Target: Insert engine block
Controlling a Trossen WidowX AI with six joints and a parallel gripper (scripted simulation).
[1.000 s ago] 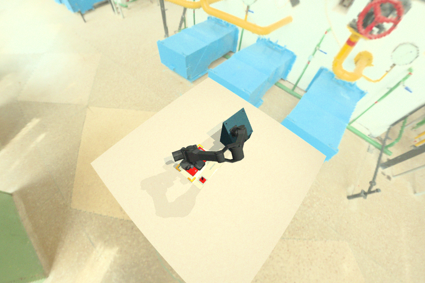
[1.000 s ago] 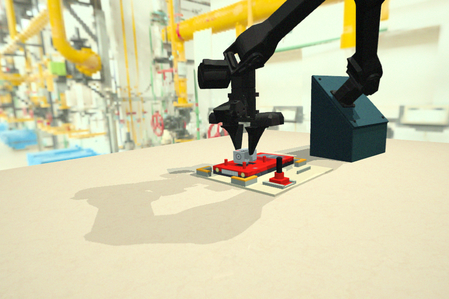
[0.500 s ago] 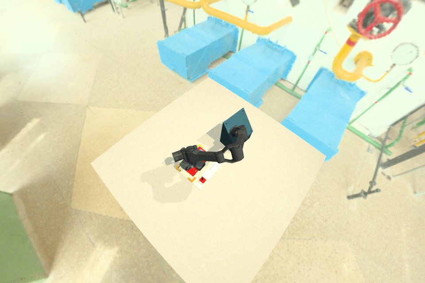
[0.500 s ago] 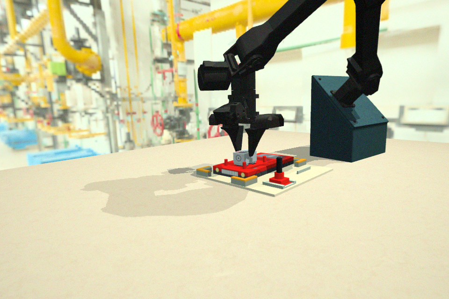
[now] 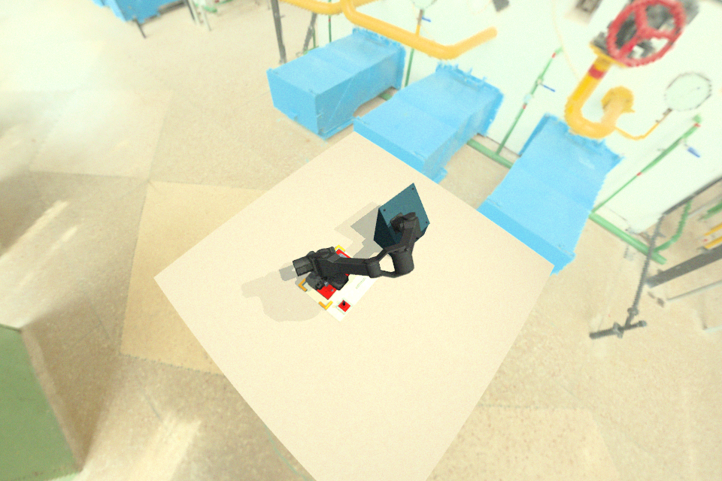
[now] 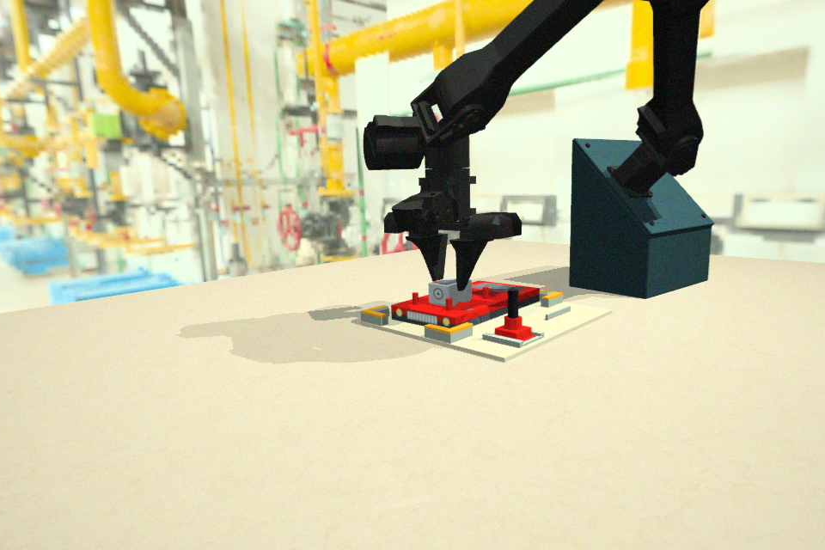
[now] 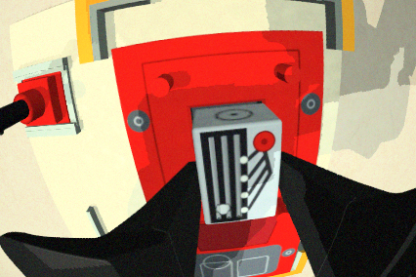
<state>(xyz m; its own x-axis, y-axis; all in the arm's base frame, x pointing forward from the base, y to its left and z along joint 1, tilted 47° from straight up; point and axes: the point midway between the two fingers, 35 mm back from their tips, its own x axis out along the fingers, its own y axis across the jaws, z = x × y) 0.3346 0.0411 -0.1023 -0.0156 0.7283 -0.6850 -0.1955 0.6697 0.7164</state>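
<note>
My gripper tip is now 1 cm above the engine block.
</note>
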